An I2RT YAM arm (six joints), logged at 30 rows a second.
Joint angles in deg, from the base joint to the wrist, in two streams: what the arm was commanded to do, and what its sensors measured. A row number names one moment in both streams.
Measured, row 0:
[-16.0 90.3 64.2 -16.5 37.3 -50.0]
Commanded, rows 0 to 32:
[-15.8 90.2 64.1 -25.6 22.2 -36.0]
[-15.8 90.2 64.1 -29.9 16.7 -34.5]
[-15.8 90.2 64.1 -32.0 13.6 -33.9]
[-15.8 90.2 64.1 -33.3 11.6 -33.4]
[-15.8 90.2 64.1 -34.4 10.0 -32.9]
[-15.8 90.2 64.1 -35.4 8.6 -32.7]
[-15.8 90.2 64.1 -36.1 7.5 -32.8]
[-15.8 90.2 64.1 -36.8 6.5 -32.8]
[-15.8 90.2 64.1 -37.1 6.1 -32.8]
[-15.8 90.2 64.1 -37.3 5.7 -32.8]
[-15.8 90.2 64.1 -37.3 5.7 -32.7]
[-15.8 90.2 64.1 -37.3 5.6 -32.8]
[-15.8 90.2 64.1 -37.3 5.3 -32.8]
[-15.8 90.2 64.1 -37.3 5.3 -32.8]
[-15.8 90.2 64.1 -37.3 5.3 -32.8]
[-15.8 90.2 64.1 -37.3 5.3 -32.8]
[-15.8 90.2 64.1 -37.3 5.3 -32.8]
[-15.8 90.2 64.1 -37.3 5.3 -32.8]
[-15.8 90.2 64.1 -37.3 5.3 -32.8]
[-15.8 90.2 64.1 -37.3 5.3 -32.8]
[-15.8 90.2 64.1 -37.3 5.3 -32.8]
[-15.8 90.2 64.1 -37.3 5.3 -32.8]
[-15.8 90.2 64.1 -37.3 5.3 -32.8]
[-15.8 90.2 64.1 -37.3 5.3 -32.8]
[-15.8 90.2 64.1 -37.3 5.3 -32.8]
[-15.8 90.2 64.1 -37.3 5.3 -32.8]
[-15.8 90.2 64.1 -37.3 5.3 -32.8]
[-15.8 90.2 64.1 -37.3 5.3 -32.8]
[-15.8 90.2 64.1 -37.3 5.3 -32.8]
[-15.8 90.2 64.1 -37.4 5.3 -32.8]
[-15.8 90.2 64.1 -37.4 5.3 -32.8]
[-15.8 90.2 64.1 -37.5 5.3 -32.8]
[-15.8 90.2 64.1 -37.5 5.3 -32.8]
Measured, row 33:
[-16.0 90.3 64.1 -37.1 6.4 -33.6]
